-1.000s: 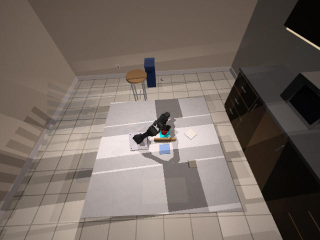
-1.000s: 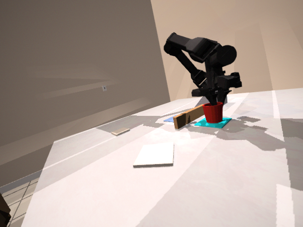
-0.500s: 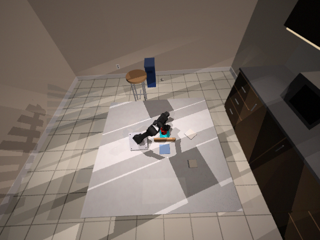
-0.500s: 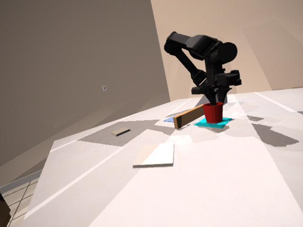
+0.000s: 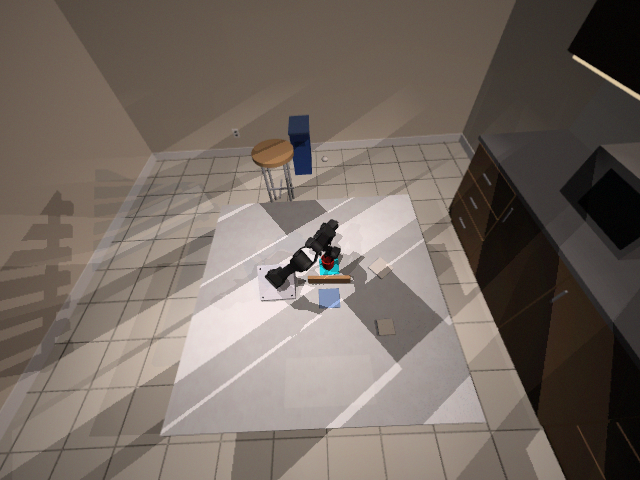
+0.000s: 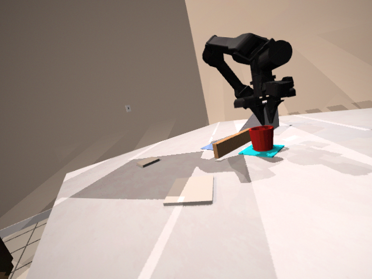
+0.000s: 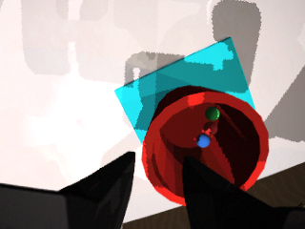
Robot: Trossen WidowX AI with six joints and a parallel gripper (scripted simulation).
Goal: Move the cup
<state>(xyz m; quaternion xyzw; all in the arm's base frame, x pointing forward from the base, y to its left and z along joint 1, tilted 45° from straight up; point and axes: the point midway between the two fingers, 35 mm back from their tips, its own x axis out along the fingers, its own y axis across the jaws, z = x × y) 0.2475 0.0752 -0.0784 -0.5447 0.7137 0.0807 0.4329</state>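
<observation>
The red cup lies 20 mm ahead of my gripper tip, 10 mm to the right of it and 40 mm below it. The rest, counted from my gripper tip: blue marble 30 mm ahead, 30 mm to the right, 60 mm below; then red marble 40 mm ahead, 20 mm to the right, 60 mm below; then cyan pad 30 mm ahead, 20 mm to the right, 90 mm below.
</observation>
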